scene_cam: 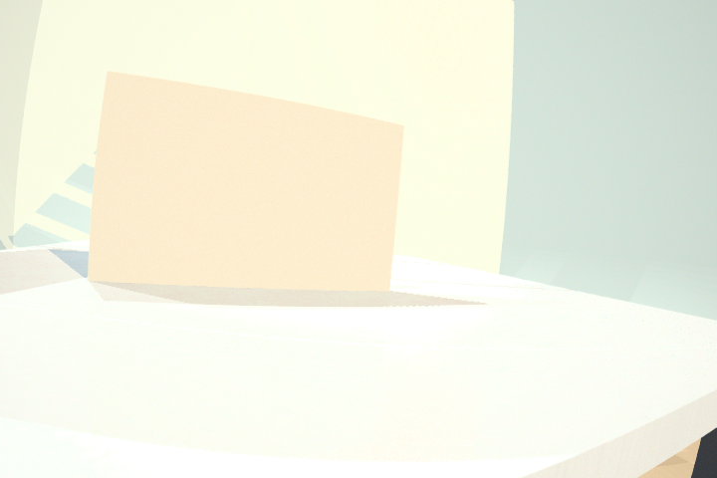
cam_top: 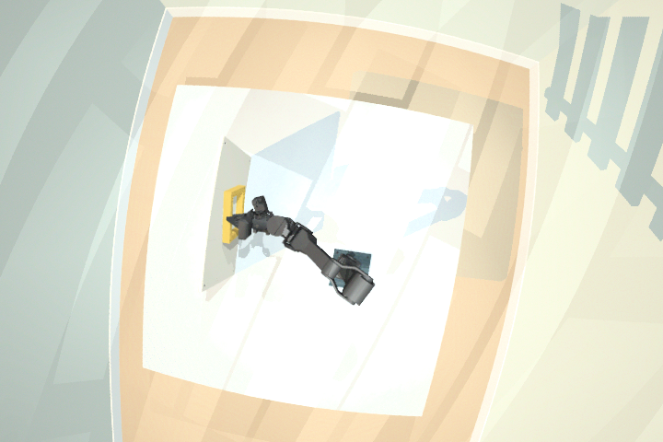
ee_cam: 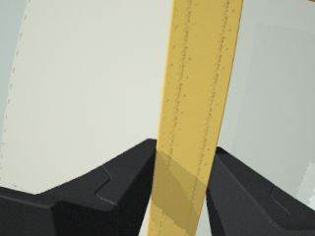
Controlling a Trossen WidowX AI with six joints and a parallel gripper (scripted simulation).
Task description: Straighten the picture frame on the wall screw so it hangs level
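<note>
My gripper tip is 5 cm above the picture frame, 1 cm to the left of it and 1 cm short of it. From my gripper tip the other things lie so: grey wall panel 6 cm below, 2 cm ahead.
</note>
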